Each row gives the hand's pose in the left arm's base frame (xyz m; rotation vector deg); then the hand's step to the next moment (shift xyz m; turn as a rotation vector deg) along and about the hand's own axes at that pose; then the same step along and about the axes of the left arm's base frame.
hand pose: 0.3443 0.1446 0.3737 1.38 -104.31 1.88
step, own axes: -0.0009 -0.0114 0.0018 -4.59 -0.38 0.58
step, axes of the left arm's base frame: -0.0011 -0.0115 -0.0012 0.59 -0.40 -4.59
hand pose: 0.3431 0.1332 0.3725 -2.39 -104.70 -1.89
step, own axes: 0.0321 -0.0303 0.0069 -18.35 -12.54 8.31
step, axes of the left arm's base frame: -0.0162 -0.0296 0.0293 -3.95 -12.36 -19.87
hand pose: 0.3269 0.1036 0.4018 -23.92 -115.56 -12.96
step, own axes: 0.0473 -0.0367 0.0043 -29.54 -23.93 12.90
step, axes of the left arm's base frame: -0.0376 -0.0232 0.0406 -7.41 -23.51 -31.69
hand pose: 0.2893 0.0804 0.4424 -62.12 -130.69 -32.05
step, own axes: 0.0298 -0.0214 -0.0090 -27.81 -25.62 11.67
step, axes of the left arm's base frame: -0.0300 -0.0008 0.0229 -9.30 -24.23 -29.87
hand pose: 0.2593 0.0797 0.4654 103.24 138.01 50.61
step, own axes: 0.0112 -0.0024 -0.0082 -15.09 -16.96 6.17
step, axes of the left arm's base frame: -0.0086 0.0060 0.0094 -7.80 -13.77 -17.41
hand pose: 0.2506 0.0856 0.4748 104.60 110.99 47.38
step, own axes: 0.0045 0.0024 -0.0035 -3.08 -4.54 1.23
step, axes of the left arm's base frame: -0.0008 0.0038 0.0048 -2.45 -2.81 -4.21
